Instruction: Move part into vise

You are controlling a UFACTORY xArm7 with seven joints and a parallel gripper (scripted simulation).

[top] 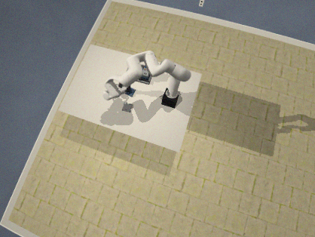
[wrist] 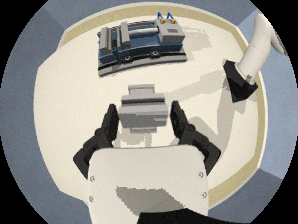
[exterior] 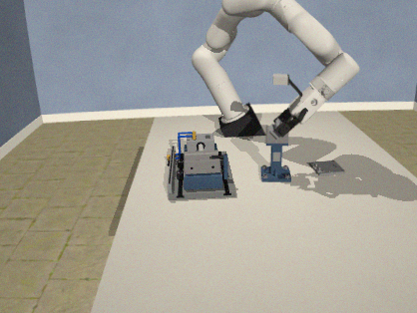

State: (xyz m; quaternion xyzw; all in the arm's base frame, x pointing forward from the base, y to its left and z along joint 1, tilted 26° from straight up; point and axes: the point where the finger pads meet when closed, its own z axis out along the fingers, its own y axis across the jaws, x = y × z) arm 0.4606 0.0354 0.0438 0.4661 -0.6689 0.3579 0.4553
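The part is 10 mm to the right of my hand. Round my hand: V-block post 100 mm below, 10 mm to the right; air cylinder 220 mm to the right, 160 mm behind, 80 mm below; infeed plate 170 mm to the left, 160 mm below.
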